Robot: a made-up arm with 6 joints.
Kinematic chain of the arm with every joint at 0, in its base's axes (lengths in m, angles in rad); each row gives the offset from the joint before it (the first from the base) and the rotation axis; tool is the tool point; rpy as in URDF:
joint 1: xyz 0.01 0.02 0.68 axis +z
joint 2: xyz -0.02 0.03 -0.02 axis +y
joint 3: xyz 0 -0.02 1.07 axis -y
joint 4: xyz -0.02 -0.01 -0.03 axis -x
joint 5: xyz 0.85 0.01 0 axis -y
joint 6: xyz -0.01 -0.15 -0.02 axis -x
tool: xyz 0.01 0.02 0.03 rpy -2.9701 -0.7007 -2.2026
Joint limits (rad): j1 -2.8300..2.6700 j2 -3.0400..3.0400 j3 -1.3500..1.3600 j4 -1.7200..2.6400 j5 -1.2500..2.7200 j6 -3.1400..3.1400
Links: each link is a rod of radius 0.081 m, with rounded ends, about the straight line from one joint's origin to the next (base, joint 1, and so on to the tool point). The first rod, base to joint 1, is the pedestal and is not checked.
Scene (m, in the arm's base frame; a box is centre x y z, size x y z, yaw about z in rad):
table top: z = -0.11
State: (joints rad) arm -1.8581 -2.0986 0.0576 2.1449 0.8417 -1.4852
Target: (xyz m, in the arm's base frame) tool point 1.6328 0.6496 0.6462
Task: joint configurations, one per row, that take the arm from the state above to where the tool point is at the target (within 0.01 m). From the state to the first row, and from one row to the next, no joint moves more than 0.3 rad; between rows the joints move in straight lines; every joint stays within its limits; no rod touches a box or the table.
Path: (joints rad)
1: -2.1445 -2.0561 0.2167 2.1487 0.8414 -1.4990
2: -2.4309 -2.0136 0.3758 2.1526 0.8410 -1.5129
3: -2.7174 -1.9712 0.5349 2.1564 0.8407 -1.5267

